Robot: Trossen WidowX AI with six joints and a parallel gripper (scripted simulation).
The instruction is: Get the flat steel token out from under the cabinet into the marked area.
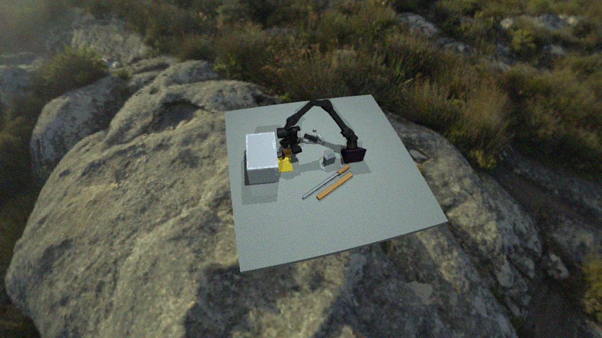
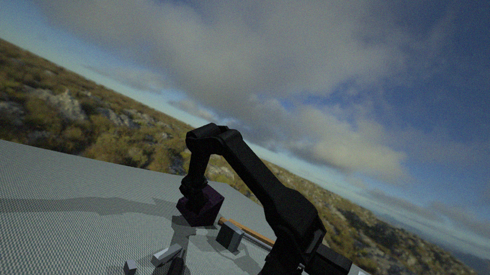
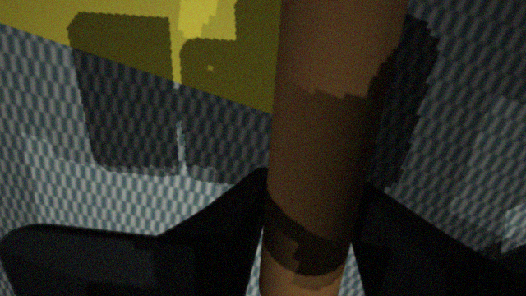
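My gripper tip is now 230 mm past the grey bar and 60 mm to the left of it. The rest, counted from my gripper tip: grey block: 210 mm behind, 160 mm to the left, 20 mm above; then small grey cube: 220 mm behind, 160 mm to the right; then wooden stick: 350 mm to the left, 190 mm behind.
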